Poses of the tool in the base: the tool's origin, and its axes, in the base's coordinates. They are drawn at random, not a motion.
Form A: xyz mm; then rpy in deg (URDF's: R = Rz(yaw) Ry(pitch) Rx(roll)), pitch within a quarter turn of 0, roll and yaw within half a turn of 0.
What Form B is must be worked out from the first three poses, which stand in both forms.
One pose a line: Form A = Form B
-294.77, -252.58, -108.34, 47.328, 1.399, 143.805 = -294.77, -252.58, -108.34, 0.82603, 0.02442, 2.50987
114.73, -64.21, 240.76, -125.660, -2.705, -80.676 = 114.73, -64.21, 240.76, -2.19318, -0.04721, -1.40806
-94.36, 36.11, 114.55, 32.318, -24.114, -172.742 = -94.36, 36.11, 114.55, 0.56406, -0.42087, -3.01492
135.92, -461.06, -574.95, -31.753, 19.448, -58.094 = 135.92, -461.06, -574.95, -0.55419, 0.33943, -1.01393
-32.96, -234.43, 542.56, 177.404, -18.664, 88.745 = -32.96, -234.43, 542.56, 3.09628, -0.32575, 1.54889
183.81, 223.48, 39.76, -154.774, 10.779, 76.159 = 183.81, 223.48, 39.76, -2.70132, 0.18813, 1.32923
